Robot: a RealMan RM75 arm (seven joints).
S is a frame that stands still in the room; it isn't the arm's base.
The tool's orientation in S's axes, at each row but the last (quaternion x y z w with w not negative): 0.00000 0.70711 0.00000 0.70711; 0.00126 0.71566 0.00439 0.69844; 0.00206 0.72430 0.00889 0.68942; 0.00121 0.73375 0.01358 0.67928; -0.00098 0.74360 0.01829 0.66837; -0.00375 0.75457 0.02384 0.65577; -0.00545 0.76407 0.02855 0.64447; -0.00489 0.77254 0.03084 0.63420
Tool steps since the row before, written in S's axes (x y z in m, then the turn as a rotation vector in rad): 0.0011 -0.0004 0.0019 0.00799 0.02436 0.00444; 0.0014 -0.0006 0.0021 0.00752 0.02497 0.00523; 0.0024 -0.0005 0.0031 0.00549 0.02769 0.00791; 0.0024 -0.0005 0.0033 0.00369 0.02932 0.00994; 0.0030 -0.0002 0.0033 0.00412 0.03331 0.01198; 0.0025 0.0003 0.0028 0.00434 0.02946 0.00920; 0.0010 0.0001 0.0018 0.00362 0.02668 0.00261; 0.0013 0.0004 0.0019 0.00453 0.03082 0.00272
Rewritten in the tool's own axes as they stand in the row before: -0.0019 -0.0004 0.0011 -0.00444 0.02436 0.00799; -0.0021 -0.0006 0.0013 -0.00521 0.02498 0.00750; -0.0032 -0.0005 0.0022 -0.00775 0.02776 0.00537; -0.0035 -0.0005 0.0021 -0.00960 0.02946 0.00345; -0.0036 -0.0002 0.0026 -0.01158 0.03349 0.00378; -0.0031 0.0003 0.0021 -0.00896 0.02955 0.00422; -0.0019 0.0001 0.0007 -0.00242 0.02657 0.00448; -0.0021 0.0004 0.0009 -0.00258 0.03066 0.00557
